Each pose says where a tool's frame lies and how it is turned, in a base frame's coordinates. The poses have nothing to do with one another.
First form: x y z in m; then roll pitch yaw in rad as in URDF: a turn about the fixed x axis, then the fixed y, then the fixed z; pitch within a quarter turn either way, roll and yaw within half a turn.
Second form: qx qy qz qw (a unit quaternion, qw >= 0); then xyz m. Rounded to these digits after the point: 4 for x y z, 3 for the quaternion.
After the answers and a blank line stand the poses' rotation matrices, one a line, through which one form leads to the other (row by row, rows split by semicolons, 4 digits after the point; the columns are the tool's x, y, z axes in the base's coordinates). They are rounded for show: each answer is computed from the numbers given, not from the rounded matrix.
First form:
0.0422 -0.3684 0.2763 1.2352 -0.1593 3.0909
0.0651 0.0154 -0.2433 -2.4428 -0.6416 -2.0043
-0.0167 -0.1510 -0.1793 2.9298 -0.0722 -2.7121
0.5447 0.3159 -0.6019 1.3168 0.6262 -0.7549
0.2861 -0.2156 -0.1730 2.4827 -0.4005 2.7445
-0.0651 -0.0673 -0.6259 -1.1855 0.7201 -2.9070
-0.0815 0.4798 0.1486 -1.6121 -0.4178 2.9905
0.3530 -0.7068 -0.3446 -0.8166 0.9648 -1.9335
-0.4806 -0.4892 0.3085 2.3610 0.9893 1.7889
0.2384 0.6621 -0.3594 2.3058 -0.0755 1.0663
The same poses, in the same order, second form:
-0.079 -0.575 -0.814 0.025 0.0422 -0.3684 0.2763
0.571 -0.693 0.433 0.075 0.0651 0.0154 -0.2433
0.208 -0.972 -0.096 0.058 -0.0167 -0.1510 -0.1793
0.631 0.012 -0.453 0.630 0.5447 0.3159 -0.6019
-0.246 -0.896 -0.348 0.122 0.2861 -0.2156 -0.1730
0.229 0.553 -0.748 0.286 -0.0651 -0.0673 -0.6259
0.090 -0.715 0.664 0.200 -0.0815 0.4798 0.1486
0.151 0.531 -0.565 0.613 0.3530 -0.7068 -0.3446
0.369 0.748 -0.014 0.552 -0.4806 -0.4892 0.3085
0.794 0.451 0.236 0.332 0.2384 0.6621 -0.3594

-0.9861 0.1329 0.1000; 0.0500 -0.3365 0.9404; 0.1586 0.9323 0.3252
-0.3365 -0.8565 0.3913; -0.7270 -0.0278 -0.6860; 0.5985 -0.5154 -0.6134
-0.9068 -0.3933 -0.1517; -0.4153 0.8952 0.1618; 0.0721 0.2097 -0.9751
0.5901 0.5853 -0.5560; -0.5552 -0.2057 -0.8059; -0.5861 0.7843 0.2036
-0.8492 0.5259 -0.0475; 0.3561 0.6368 0.6838; 0.3899 0.5638 -0.7281
-0.7311 0.6817 -0.0257; -0.1747 -0.2235 -0.9589; -0.6595 -0.6966 0.2825
-0.9036 -0.3946 -0.1670; 0.1376 0.1018 -0.9852; 0.4058 -0.9132 -0.0377
-0.2021 0.8527 0.4817; -0.5325 0.3171 -0.7848; -0.8219 -0.4151 0.3900
-0.1189 0.5664 0.8155; 0.5363 0.7278 -0.4274; -0.8356 0.3865 -0.3903
0.4820 0.5600 0.6739; 0.8729 -0.3731 -0.3143; 0.0754 0.7397 -0.6687

